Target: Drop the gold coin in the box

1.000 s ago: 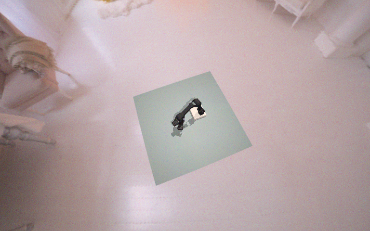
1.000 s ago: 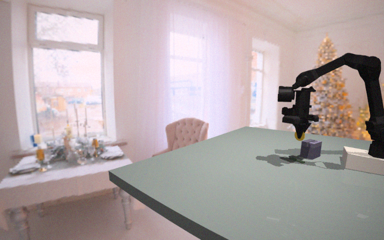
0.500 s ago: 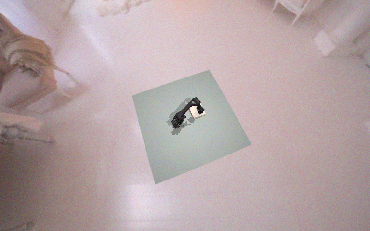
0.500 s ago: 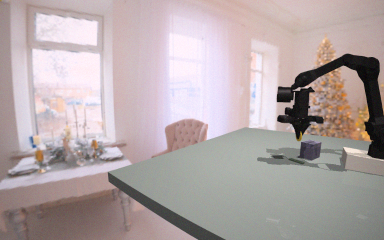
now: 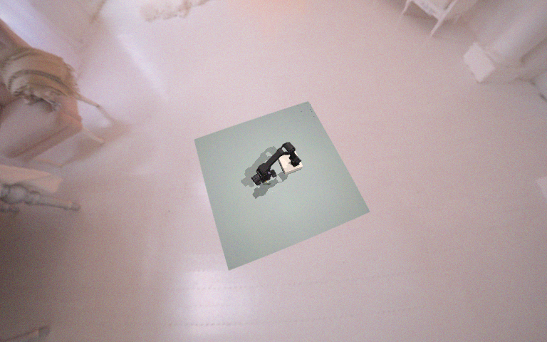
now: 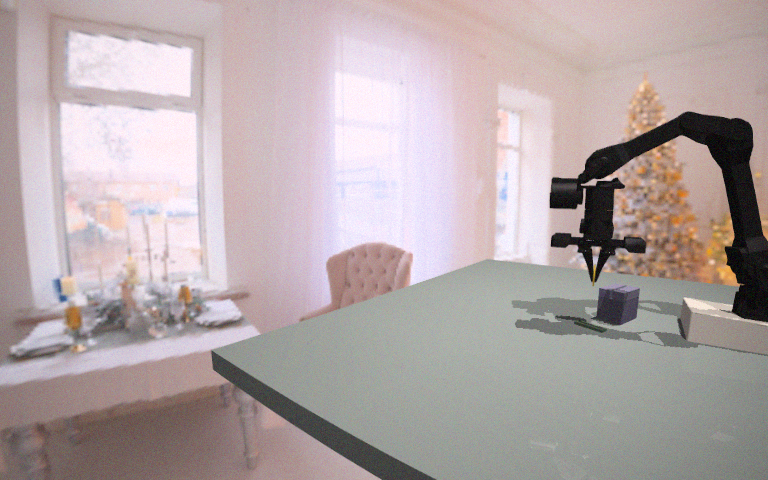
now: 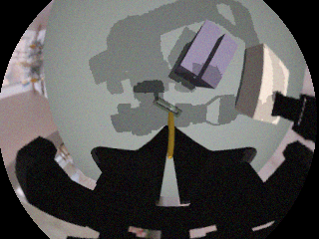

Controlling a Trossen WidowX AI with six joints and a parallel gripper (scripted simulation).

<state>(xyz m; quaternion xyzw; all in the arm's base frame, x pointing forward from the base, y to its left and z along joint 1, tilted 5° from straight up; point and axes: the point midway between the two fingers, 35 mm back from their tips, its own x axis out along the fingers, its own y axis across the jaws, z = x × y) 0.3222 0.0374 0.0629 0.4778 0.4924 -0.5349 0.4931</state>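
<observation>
My gripper tip is now 10 mm below the gold coin.
</observation>
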